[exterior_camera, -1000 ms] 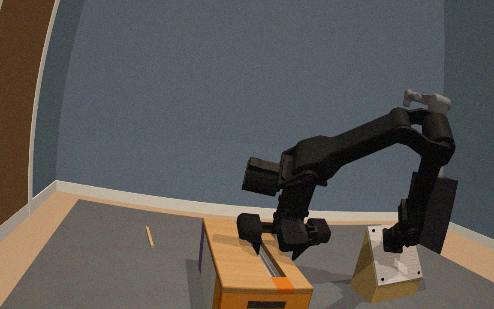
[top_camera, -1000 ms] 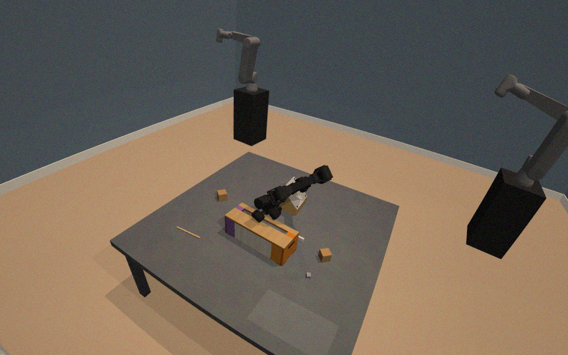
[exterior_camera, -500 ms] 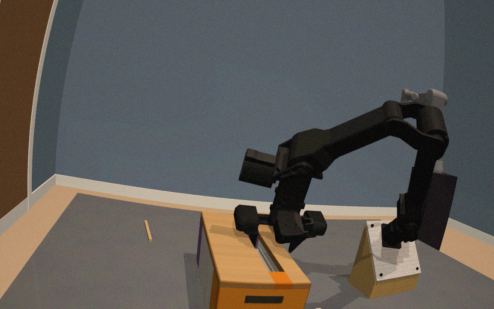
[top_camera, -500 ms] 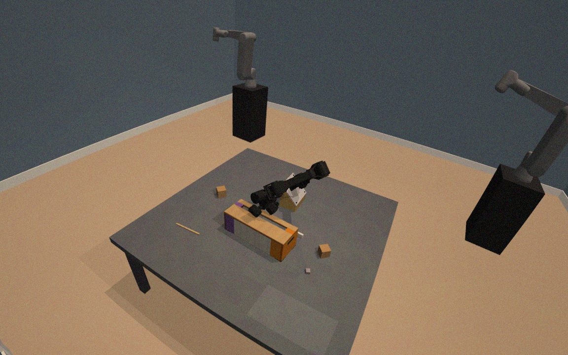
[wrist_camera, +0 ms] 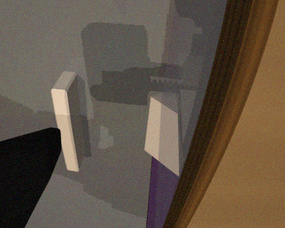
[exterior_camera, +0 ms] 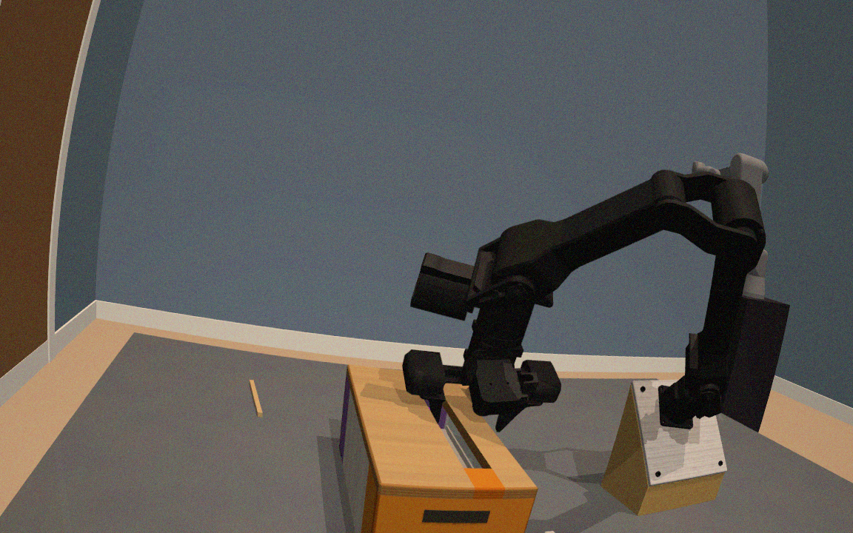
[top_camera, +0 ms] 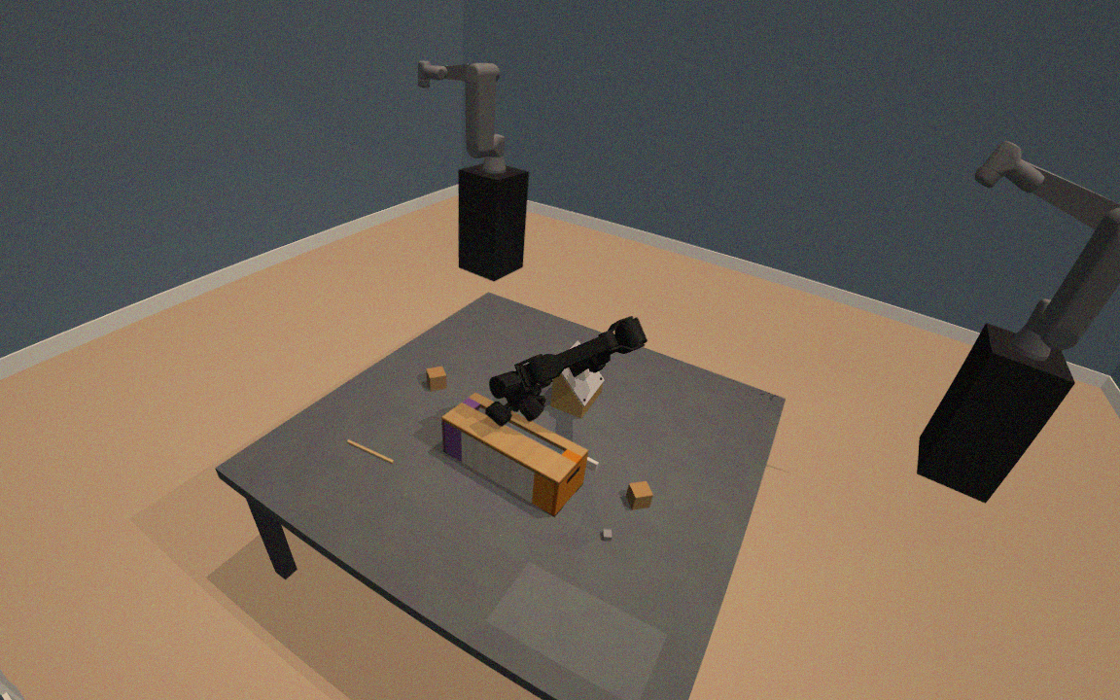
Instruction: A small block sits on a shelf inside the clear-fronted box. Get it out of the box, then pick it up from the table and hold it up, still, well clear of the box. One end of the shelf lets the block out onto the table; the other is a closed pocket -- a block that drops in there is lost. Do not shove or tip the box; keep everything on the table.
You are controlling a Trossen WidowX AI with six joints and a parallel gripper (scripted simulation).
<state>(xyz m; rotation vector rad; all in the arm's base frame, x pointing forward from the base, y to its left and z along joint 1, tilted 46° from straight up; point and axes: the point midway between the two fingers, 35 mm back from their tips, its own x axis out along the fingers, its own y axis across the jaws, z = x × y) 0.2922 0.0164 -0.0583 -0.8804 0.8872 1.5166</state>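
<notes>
My gripper tip is now 60 mm short of the purple block and 20 mm to the left of it. From my gripper tip the other things lie so: wooden box 40 mm ahead, 80 mm to the left, 20 mm below; grey piece 110 mm ahead, 420 mm to the left, 80 mm below; thin wooden stick 290 mm ahead, 260 mm to the right, 80 mm below.
</notes>
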